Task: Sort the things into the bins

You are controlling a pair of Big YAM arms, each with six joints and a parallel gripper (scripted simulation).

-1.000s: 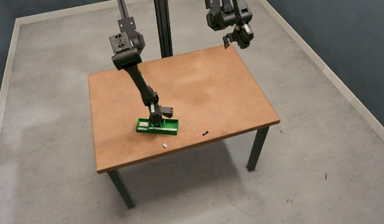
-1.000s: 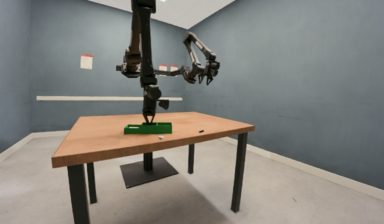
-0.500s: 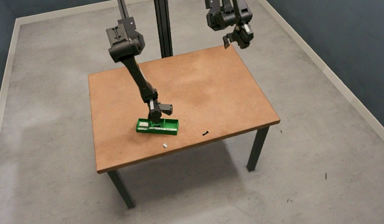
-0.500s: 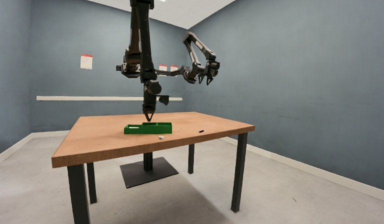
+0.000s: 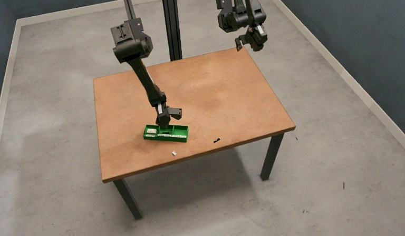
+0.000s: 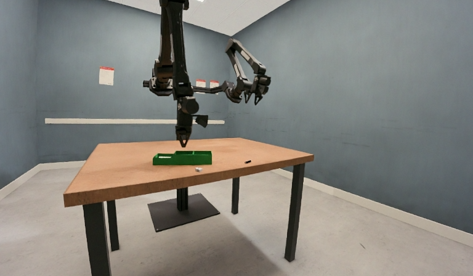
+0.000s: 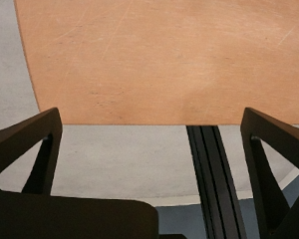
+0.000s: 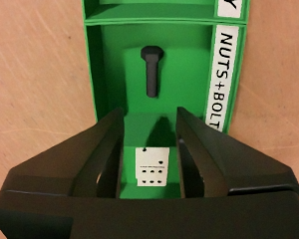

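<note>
The green two-compartment bin lies 1 cm ahead of my right hand and 6 cm below it. Also, from my right hand: black bolt 6 cm below.
</note>
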